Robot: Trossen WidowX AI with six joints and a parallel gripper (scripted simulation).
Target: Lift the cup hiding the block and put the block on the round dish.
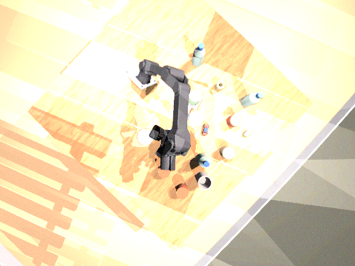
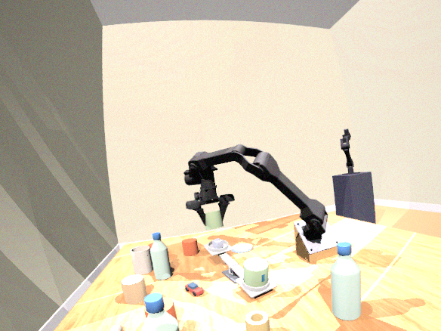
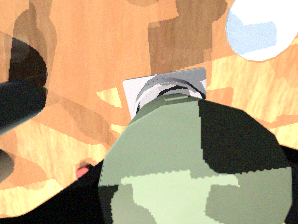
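Right now my gripper tip is 80 mm above the grey block and 10 mm to the right of it. Round my gripper tip: round dish (170 mm below, 120 mm to the right, 120 mm behind); then tan cylinder (280 mm ahead, 170 mm to the left, 130 mm below); then red toy car (190 mm to the left, 160 mm below, 100 mm ahead).
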